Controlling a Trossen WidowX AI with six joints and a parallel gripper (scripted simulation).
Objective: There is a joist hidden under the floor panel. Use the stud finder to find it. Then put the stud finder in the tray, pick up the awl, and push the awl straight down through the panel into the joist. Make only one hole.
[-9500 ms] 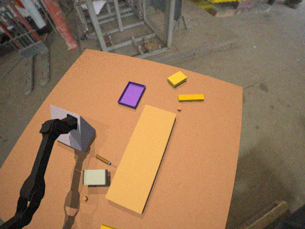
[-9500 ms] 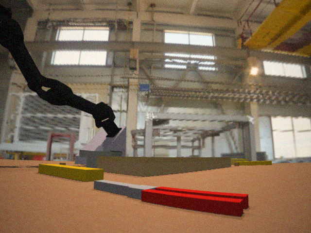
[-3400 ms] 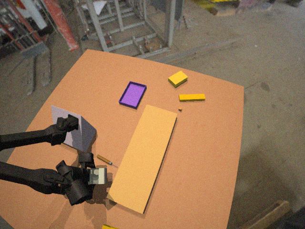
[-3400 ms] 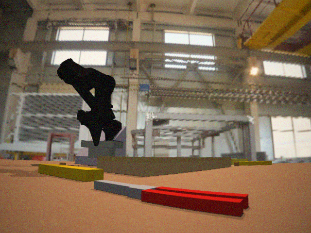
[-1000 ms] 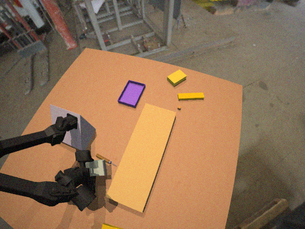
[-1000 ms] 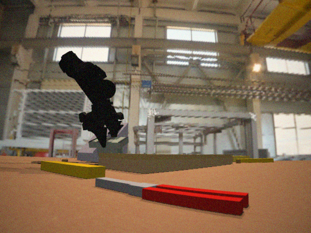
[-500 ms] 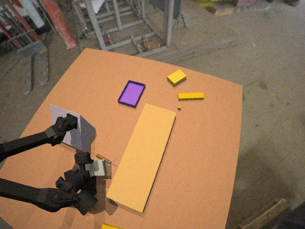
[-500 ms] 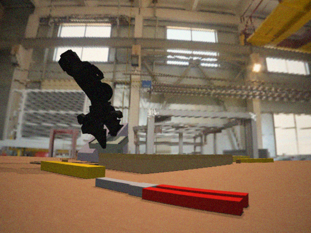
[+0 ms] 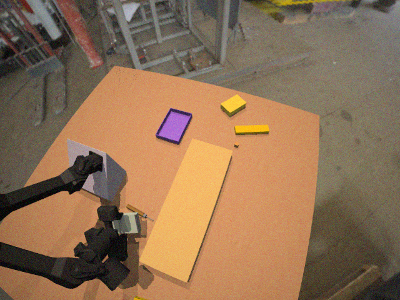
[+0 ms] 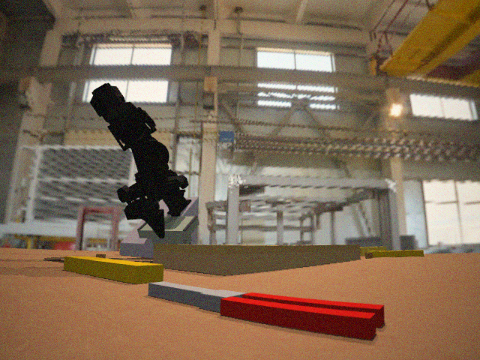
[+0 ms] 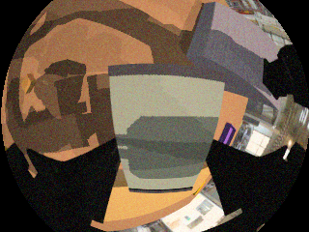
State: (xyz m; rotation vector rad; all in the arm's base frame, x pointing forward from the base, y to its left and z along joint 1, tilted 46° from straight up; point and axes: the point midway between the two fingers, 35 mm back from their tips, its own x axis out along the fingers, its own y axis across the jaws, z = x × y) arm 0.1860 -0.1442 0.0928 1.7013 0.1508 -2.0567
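The stud finder lies 2 cm to the left of my gripper tip, 2 cm below it and 1 cm ahead of it. Also, from my gripper tip: yellow block: 68 cm to the left, 20 cm ahead, 6 cm below; then awl: 6 cm below, 5 cm to the left, 3 cm ahead; then purple tray: 47 cm to the left, 6 cm below, 2 cm behind.
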